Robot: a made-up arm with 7 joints. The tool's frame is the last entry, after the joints. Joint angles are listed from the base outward. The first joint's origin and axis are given. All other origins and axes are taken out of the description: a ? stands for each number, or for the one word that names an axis. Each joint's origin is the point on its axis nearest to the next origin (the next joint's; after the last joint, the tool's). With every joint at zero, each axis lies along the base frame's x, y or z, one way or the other. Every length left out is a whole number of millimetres.
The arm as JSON. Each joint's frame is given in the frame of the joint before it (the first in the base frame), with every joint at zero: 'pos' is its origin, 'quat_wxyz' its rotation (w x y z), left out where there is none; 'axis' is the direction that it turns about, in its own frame. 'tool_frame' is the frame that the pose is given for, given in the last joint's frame.
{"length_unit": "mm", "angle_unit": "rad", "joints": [
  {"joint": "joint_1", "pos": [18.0, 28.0, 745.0], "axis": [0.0, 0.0, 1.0]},
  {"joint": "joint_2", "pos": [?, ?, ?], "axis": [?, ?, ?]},
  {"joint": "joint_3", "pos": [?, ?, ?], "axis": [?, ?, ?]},
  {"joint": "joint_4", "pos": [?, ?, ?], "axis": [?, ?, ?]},
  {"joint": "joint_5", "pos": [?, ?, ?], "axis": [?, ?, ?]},
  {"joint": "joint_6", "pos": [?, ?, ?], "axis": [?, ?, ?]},
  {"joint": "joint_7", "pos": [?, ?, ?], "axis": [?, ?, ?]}
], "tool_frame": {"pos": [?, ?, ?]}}
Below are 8 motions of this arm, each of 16 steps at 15 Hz.
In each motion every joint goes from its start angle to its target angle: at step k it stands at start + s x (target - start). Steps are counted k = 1, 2, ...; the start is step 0. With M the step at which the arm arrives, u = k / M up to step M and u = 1 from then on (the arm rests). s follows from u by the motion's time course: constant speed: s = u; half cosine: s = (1 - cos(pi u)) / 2; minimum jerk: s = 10 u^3 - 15 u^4 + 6 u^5.
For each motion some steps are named. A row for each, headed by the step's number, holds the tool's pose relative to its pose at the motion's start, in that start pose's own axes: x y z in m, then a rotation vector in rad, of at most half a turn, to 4 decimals.
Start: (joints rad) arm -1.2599 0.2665 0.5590 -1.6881 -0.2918 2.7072 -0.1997
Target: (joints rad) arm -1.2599 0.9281 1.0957 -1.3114 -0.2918 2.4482 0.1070
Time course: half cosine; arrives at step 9
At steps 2, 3, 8, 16:
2: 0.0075 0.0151 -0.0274 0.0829 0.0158 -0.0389
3: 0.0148 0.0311 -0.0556 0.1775 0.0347 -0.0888
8: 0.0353 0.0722 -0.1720 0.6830 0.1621 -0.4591
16: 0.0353 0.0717 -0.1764 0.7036 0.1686 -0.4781

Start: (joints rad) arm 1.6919 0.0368 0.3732 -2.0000 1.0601 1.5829 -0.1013
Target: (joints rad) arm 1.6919 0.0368 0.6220 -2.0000 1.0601 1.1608 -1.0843
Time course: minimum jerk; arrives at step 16
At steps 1, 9, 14, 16:
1: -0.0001 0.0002 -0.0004 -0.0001 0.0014 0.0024
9: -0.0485 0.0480 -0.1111 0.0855 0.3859 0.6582
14: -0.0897 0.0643 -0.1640 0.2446 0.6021 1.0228
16: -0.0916 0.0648 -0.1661 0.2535 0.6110 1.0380

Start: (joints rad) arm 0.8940 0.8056 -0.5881 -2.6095 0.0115 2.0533 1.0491
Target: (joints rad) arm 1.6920 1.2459 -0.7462 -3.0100 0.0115 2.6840 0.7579
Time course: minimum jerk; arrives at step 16
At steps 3, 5, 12, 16:
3: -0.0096 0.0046 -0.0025 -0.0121 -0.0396 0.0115
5: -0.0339 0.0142 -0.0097 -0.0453 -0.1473 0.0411
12: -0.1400 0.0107 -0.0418 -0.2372 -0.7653 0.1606
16: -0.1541 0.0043 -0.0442 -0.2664 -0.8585 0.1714

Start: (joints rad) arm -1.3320 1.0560 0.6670 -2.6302 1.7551 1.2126 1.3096
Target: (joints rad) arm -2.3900 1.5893 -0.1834 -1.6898 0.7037 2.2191 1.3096
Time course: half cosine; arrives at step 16
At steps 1, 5, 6, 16:
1: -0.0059 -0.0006 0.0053 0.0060 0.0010 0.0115
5: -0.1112 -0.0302 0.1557 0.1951 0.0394 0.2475
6: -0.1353 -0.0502 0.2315 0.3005 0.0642 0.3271
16: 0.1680 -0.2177 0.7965 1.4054 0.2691 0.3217

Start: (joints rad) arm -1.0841 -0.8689 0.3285 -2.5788 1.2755 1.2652 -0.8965
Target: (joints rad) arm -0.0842 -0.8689 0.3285 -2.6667 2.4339 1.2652 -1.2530
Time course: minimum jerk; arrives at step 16
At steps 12, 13, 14, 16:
12: -0.0250 0.1251 -0.1298 1.1607 -0.2391 0.4765
13: -0.0303 0.1311 -0.1347 1.2286 -0.2640 0.4693
14: -0.0337 0.1346 -0.1374 1.2684 -0.2794 0.4628
16: -0.0353 0.1362 -0.1388 1.2877 -0.2870 0.4590

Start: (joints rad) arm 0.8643 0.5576 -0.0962 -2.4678 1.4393 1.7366 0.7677
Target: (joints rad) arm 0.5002 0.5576 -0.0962 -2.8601 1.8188 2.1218 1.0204
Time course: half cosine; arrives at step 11
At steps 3, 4, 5, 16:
3: 0.0364 -0.0263 0.0295 0.1244 0.0336 -0.1386
4: 0.0611 -0.0480 0.0471 0.2075 0.0577 -0.2388
5: 0.0881 -0.0760 0.0641 0.2987 0.0859 -0.3571
16: 0.1778 -0.2220 0.0962 0.6330 0.2086 -0.8947

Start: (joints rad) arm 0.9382 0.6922 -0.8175 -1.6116 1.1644 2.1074 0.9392
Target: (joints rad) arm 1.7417 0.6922 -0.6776 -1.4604 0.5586 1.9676 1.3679
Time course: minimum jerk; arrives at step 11
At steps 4, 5, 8, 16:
4: -0.1780 -0.0023 -0.0841 -0.1832 -0.0174 0.1953
5: -0.2886 -0.0282 -0.1285 -0.2812 -0.0437 0.3205
8: -0.5816 -0.1965 -0.2126 -0.4781 -0.1667 0.6986
16: -0.6518 -0.2656 -0.2228 -0.5070 -0.2089 0.8094

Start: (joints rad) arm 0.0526 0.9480 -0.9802 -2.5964 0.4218 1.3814 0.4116
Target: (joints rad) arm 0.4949 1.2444 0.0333 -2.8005 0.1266 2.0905 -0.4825
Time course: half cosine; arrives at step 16
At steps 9, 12, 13, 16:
9: -0.0626 0.1681 -0.2004 -0.9317 -0.3998 0.5526
12: -0.0567 0.1812 -0.3198 -1.3978 -0.3447 0.7943
13: -0.0523 0.1777 -0.3488 -1.5114 -0.3055 0.8498
16: -0.0448 0.1689 -0.3871 -1.6634 -0.2348 0.9221

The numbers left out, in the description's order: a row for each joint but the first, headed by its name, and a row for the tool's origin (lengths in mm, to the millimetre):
joint_2: xyz 16.0 -52.0 0.0, axis 0.0 1.0 0.0
joint_3: xyz -26.0 0.0 370.0, axis 0.0 0.0 1.0
joint_4: xyz 139.0 7.0 0.0, axis 0.0 -1.0 0.0
joint_5: xyz -52.0 0.0 309.0, axis 0.0 0.0 1.0
joint_6: xyz -12.0 -3.0 0.0, axis 0.0 -1.0 0.0
joint_7: xyz 136.0 0.0 -37.0, axis 0.0 0.0 -1.0
tool: xyz 27.0 28.0 0.0

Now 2 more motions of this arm.
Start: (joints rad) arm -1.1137 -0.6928 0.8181 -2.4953 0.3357 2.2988 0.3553
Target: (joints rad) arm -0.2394 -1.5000 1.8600 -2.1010 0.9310 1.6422 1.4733
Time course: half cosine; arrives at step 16
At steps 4, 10, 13, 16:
4: -0.1008 0.0975 0.0353 0.0357 -0.0314 0.0644
10: -0.6190 0.1723 0.0038 0.0135 -0.1497 0.2940
13: -0.7873 0.0859 -0.1051 -0.0608 -0.2700 0.3381
16: -0.8309 0.0457 -0.1585 -0.0910 -0.3326 0.3397

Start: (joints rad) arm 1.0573 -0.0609 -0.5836 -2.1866 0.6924 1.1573 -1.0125
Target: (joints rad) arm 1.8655 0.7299 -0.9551 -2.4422 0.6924 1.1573 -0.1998
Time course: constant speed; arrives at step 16
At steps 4, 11, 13, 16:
4: 0.0512 -0.0900 -0.0796 0.0798 0.1869 -0.3861
11: 0.0657 -0.2056 -0.2242 -0.0209 0.5049 -1.0819
13: 0.0560 -0.2277 -0.2571 -0.1055 0.5750 -1.2773
16: 0.0357 -0.2514 -0.2952 -0.2757 0.6477 -1.5608

